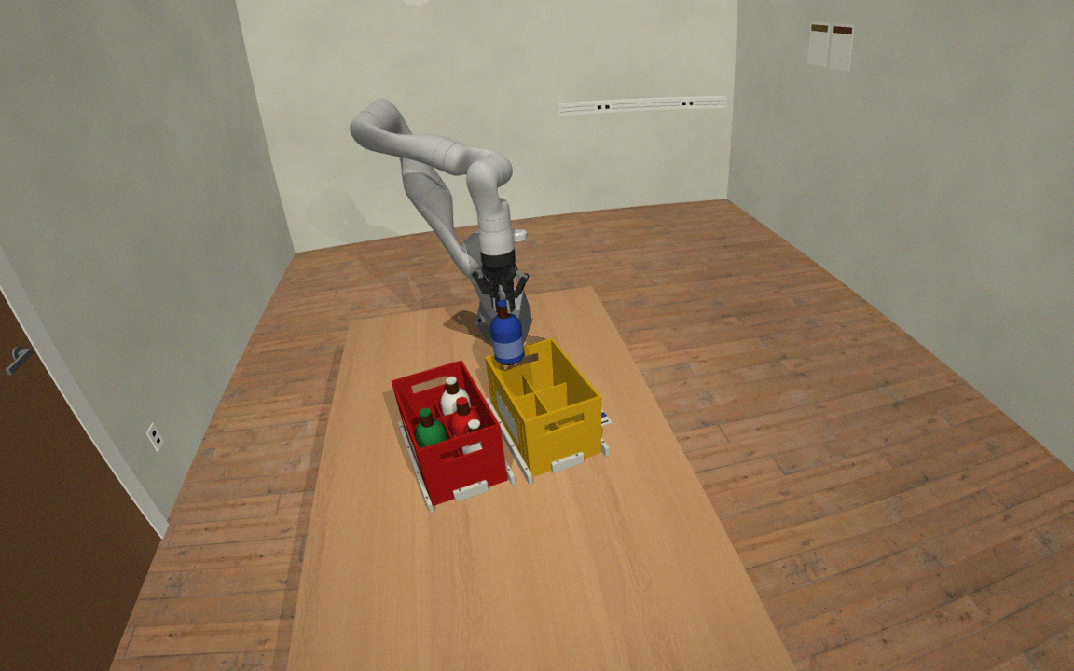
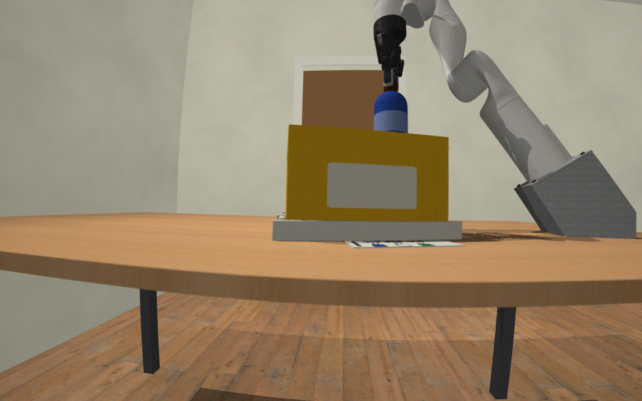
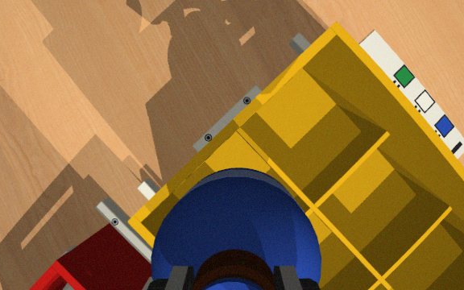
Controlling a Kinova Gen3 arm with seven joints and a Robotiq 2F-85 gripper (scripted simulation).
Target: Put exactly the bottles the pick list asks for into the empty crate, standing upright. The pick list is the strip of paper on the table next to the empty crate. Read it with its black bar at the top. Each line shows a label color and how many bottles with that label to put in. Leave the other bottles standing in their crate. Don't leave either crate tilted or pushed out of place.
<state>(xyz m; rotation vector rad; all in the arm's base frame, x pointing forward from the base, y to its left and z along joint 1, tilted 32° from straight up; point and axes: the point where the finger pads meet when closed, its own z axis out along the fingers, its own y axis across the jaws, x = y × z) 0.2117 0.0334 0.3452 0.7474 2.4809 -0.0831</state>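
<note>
Right now the blue bottle is 70 mm below my hand. From my hand the other things lie so: yellow crate 250 mm below, 80 mm ahead, 50 mm to the left; then red bottle 250 mm below, 140 mm to the right, 90 mm ahead; then red crate 250 mm below, 180 mm to the right, 100 mm ahead.
</note>
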